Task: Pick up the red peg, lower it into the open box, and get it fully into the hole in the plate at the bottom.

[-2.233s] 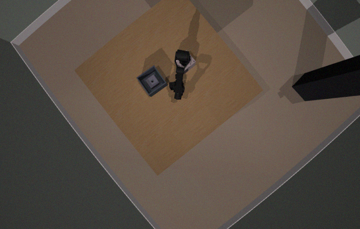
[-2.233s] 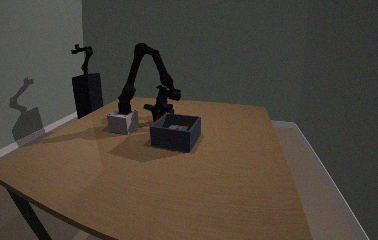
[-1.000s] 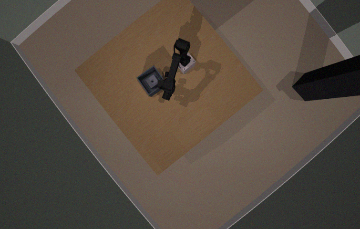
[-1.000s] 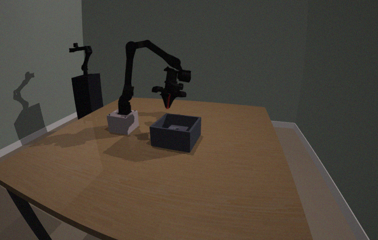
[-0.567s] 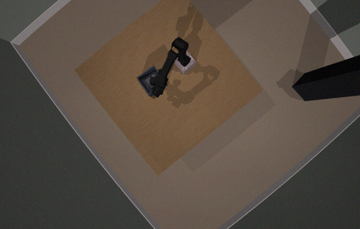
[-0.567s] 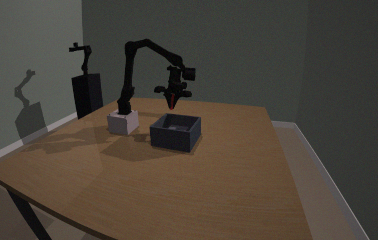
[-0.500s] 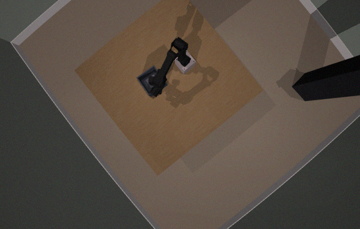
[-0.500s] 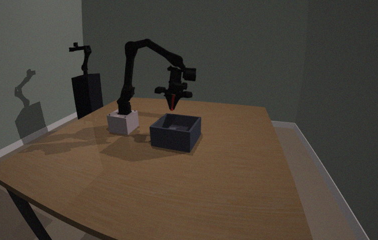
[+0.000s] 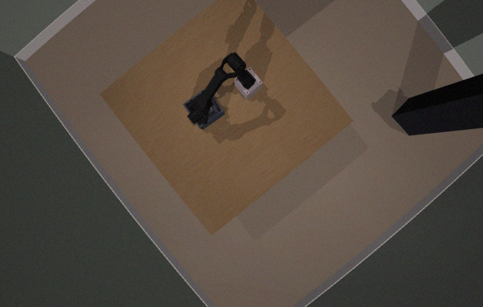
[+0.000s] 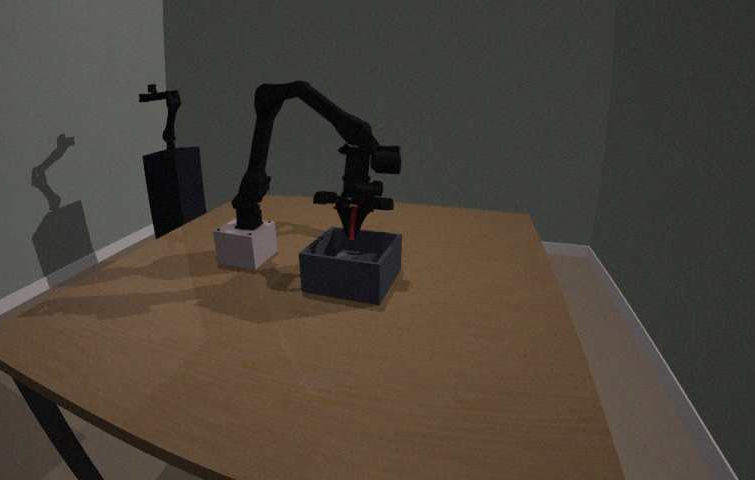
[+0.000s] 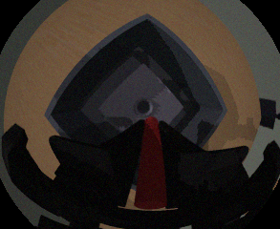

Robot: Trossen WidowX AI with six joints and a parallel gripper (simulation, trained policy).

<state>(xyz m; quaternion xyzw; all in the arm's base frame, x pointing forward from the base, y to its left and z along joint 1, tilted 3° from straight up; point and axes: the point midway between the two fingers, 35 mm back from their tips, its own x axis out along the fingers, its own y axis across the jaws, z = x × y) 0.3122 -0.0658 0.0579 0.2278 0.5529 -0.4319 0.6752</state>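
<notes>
Now: gripper tip 10 mm to the right of the red peg and 30 mm below it. The rest, counted from my gripper tip: grey plate (10 mm ahead, 10 mm to the right, 60 mm below); then dark blue box (10 mm ahead, 10 mm to the right, 80 mm below).
</notes>
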